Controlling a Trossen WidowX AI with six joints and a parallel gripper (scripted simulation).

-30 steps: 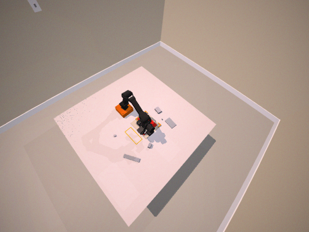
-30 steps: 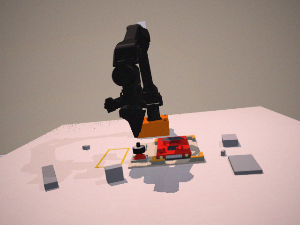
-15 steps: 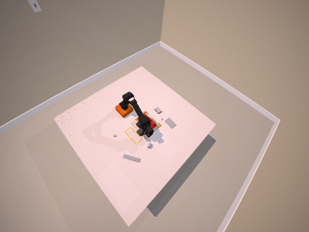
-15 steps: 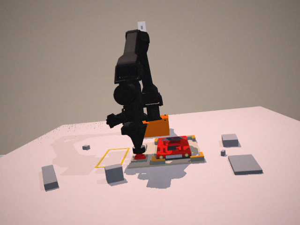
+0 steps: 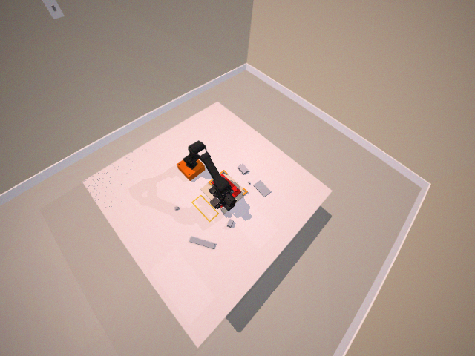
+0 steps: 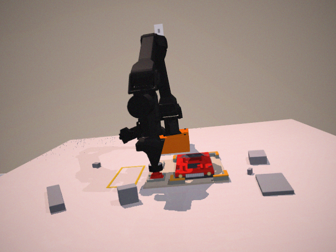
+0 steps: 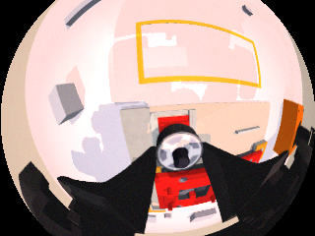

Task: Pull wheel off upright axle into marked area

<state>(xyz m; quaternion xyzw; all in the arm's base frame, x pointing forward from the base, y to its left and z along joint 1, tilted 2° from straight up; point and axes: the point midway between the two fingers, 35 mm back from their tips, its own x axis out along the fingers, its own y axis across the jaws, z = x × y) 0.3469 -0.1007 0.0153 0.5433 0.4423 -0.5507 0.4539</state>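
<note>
Now: the wheel right at my gripper tip.
</note>
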